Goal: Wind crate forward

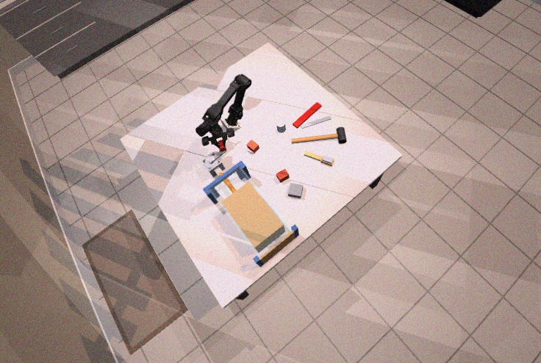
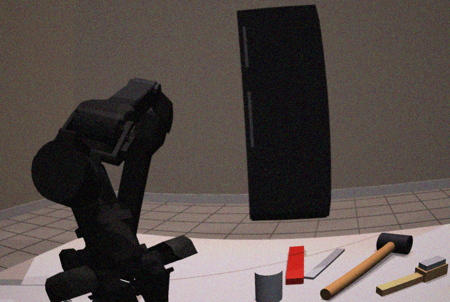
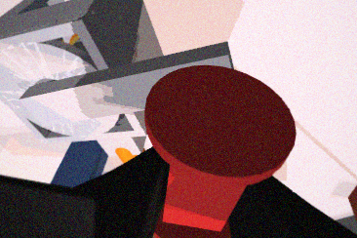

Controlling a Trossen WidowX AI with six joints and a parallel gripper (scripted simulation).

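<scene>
My gripper tip is 3 cm to the left of the winch handle and 3 cm above it. The rest, counted from my gripper tip: clear-panelled cubby: 41 cm ahead, 4 cm to the right, 2 cm below; then grey hand winch: 11 cm to the right, 10 cm below; then red knob: 1 cm behind.
</scene>
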